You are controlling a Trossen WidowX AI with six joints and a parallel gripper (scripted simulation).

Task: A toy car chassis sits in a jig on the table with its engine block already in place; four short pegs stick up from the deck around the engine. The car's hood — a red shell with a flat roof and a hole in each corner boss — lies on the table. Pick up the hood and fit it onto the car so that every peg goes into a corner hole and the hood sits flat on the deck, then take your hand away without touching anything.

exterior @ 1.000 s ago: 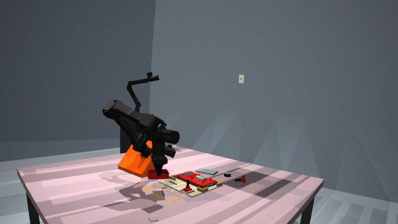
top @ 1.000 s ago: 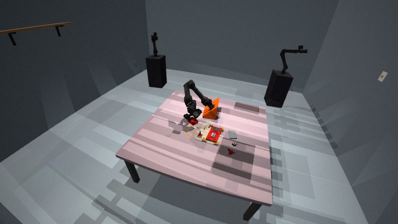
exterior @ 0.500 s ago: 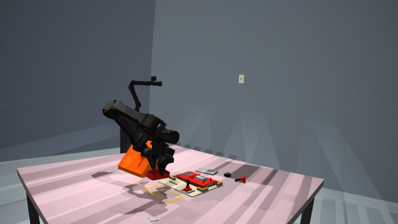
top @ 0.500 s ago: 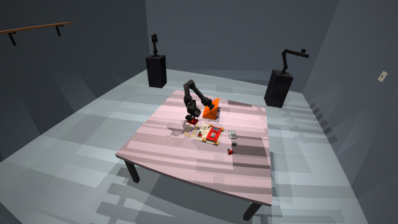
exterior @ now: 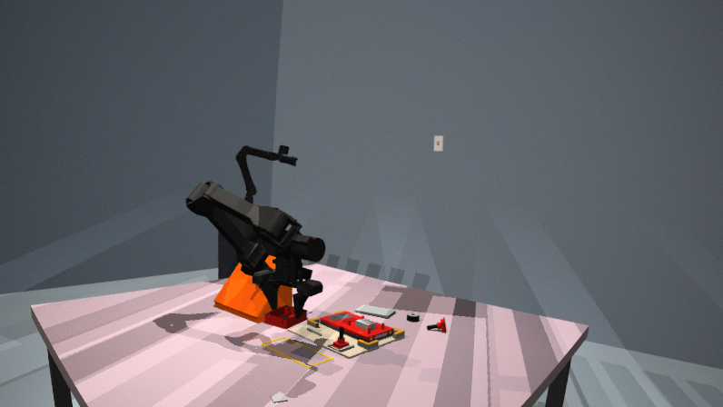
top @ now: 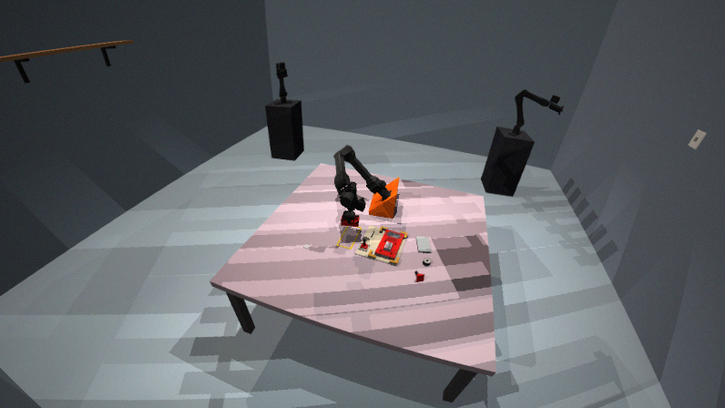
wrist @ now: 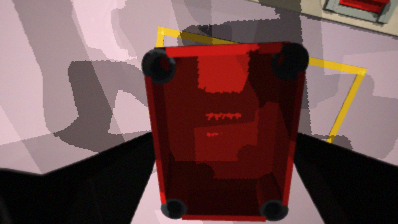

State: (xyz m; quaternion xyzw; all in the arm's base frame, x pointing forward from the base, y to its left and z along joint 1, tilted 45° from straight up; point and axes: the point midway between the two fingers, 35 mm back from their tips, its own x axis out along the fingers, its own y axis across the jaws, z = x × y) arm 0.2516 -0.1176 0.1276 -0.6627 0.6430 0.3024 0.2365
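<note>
The red hood lies 1 cm below my gripper tip. The rest, counted from my gripper tip: grey plate 42 cm to the left, 9 cm below, 1 cm ahead; then white-and-black wheel 44 cm to the left, 14 cm ahead, 9 cm below.
</note>
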